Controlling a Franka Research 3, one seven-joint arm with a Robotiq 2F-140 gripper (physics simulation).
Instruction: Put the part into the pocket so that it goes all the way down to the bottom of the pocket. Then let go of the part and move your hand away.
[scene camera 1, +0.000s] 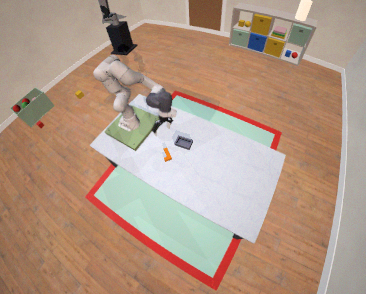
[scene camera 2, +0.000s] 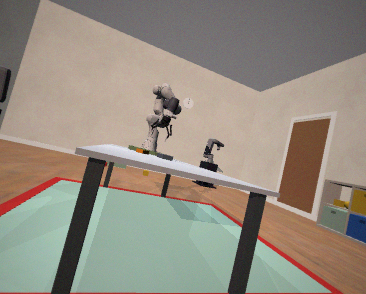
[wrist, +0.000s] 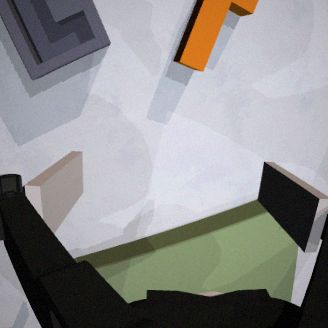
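Note:
The orange part (scene camera 1: 167, 154) (scene camera 2: 140, 150) (wrist: 207, 35) lies on the white table, outside the pocket, with a short side arm at one end. The dark grey block with the pocket (scene camera 1: 183, 147) (scene camera 2: 164, 157) (wrist: 72, 59) sits beside it, a gap between them. Its recess has a stepped outline and holds no part where it shows; the wrist view cuts off the far ends of both things. My gripper (scene camera 1: 164, 125) (scene camera 2: 162, 131) (wrist: 173, 176) is open and empty, above the table between the robot's base and these two things.
The green base plate (scene camera 1: 135, 141) (wrist: 200, 255) under the arm lies close below the gripper, at the lower part of the wrist view. The white table (scene camera 1: 225, 180) (scene camera 2: 200, 173) bears everything. A second arm on a black stand (scene camera 1: 120, 37) (scene camera 2: 208, 165) is off the table.

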